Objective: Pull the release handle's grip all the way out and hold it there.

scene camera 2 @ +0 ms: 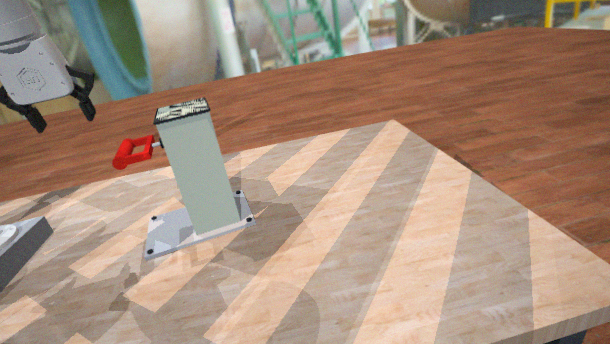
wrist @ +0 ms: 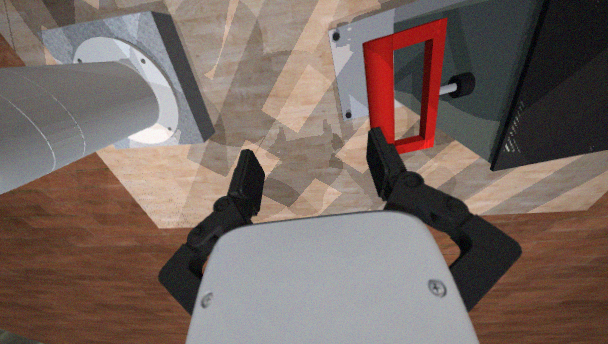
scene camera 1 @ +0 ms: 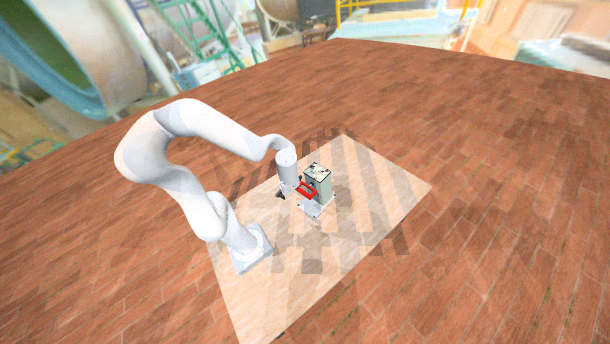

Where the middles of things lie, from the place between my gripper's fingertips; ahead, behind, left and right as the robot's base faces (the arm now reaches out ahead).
Labels:
Right now my hand is 28 cm above the bolted base plate (scene camera 2: 171,231), 17 cm short of it and 4 cm to the right of it.

